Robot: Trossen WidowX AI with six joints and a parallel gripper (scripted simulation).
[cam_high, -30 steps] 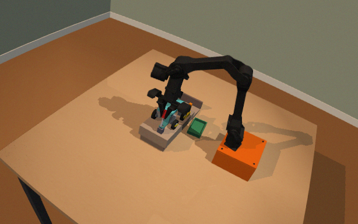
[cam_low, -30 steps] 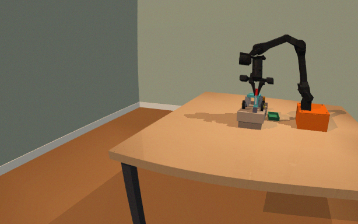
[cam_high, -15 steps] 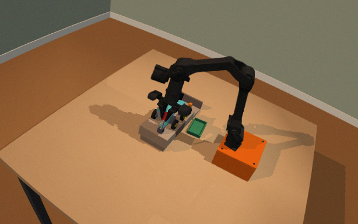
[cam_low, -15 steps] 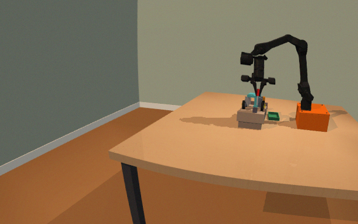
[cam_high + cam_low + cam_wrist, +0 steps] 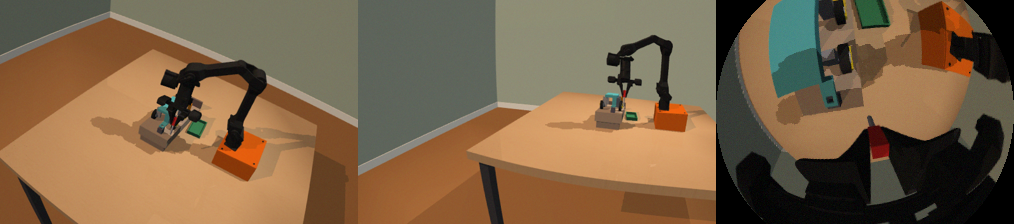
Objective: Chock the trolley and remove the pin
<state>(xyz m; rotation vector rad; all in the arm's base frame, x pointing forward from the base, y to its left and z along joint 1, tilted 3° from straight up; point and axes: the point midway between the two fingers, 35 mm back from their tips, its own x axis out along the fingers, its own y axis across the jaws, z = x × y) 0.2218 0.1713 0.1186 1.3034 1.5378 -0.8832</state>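
Right now my gripper tip is 240 mm to the left of the green tray and 180 mm above it. The rest, counted from my gripper tip: teal-topped trolley 100 mm ahead, 110 mm to the right, 60 mm below; red-headed stop pin right at my gripper tip; ramp block 100 mm ahead, 120 mm to the right, 130 mm below.
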